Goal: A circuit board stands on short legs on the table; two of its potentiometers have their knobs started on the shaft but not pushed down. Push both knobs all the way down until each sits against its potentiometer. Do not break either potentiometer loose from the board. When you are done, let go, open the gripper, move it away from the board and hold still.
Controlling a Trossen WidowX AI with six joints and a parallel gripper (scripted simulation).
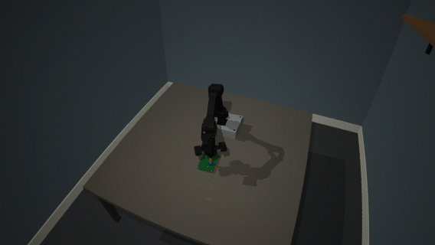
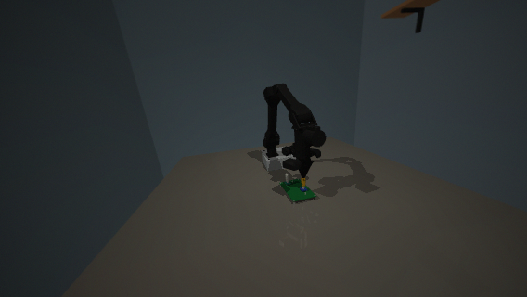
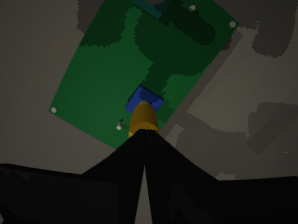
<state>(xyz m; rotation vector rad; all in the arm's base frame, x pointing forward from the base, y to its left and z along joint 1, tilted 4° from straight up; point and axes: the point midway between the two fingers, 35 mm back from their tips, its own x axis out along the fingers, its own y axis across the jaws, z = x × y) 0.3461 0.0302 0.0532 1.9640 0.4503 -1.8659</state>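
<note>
Right now the orange knob is 1 cm below my gripper tip. The rest, counted from my gripper tip: white knob (7 cm behind, 4 cm to the right, 3 cm below).
</note>
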